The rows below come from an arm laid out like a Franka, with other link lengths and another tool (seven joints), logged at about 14 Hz.
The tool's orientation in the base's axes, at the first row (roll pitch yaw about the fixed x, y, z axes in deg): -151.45 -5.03 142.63
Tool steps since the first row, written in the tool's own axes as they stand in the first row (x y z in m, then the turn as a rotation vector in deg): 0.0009 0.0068 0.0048 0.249 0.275 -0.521; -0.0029 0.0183 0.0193 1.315 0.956 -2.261; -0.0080 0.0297 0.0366 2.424 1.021 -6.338; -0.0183 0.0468 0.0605 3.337 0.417 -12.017; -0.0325 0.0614 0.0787 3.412 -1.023 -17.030; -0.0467 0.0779 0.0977 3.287 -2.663 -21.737; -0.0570 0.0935 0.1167 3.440 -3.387 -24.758
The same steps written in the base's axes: 0.0010 0.0039 -0.0074 0.123 0.523 0.347; 0.0047 0.0051 -0.0259 0.231 2.240 1.639; 0.0083 0.0045 -0.0469 0.818 4.315 5.272; 0.0166 0.0026 -0.0768 1.788 6.322 10.609; 0.0288 -0.0014 -0.1009 2.770 6.995 15.688; 0.0416 -0.0044 -0.1267 3.703 7.301 20.576; 0.0509 -0.0057 -0.1516 4.281 7.876 23.578
